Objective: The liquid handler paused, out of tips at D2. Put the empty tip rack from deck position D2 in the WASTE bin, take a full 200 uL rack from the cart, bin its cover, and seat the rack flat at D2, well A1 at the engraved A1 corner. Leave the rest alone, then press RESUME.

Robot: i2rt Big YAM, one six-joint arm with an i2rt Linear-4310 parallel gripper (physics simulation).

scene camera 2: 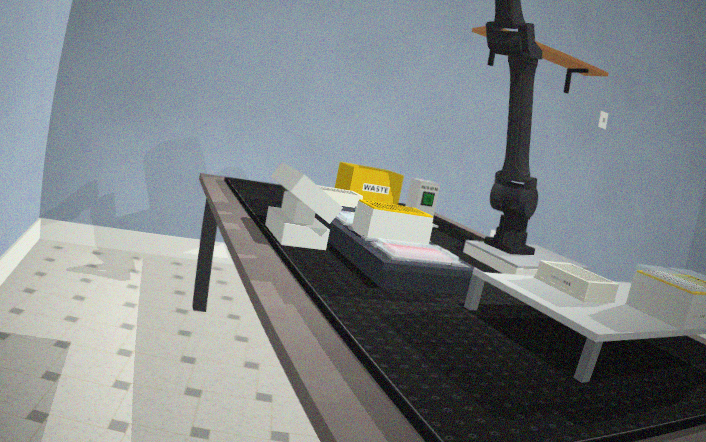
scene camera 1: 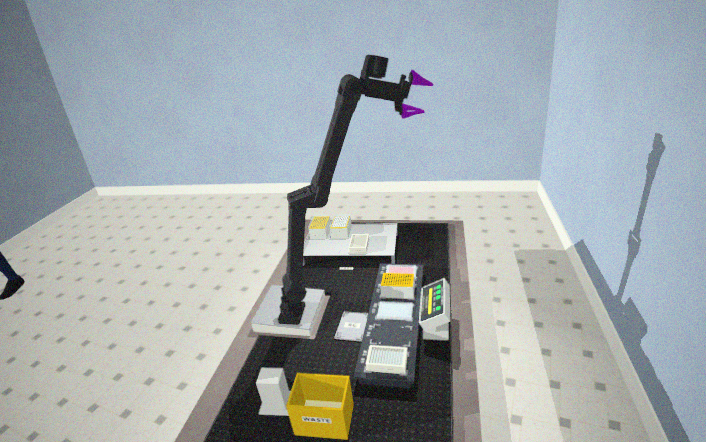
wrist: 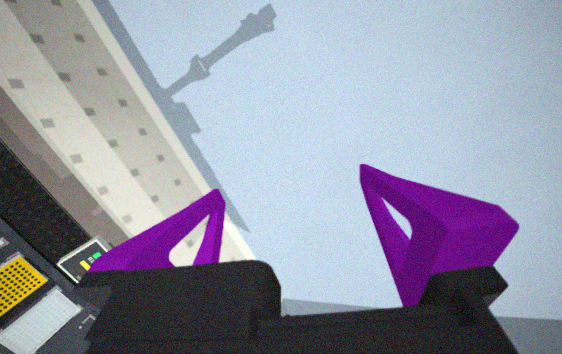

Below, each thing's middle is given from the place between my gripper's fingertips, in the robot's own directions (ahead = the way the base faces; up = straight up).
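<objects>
Pink-topped plate (scene camera 2: 418, 252): far below my hand, a fair way behind it, a little to the left of it. From my hand, cart shelf (scene camera 2: 601, 317): 74 cm below, 37 cm behind, 36 cm to the left. Yellow WASTE bin (scene camera 1: 334, 388), from my hand: far below, far behind, far to the right. Cream rack with red ribs (scene camera 2: 584, 285), from my hand: 72 cm below, 32 cm behind, 29 cm to the left.
</objects>
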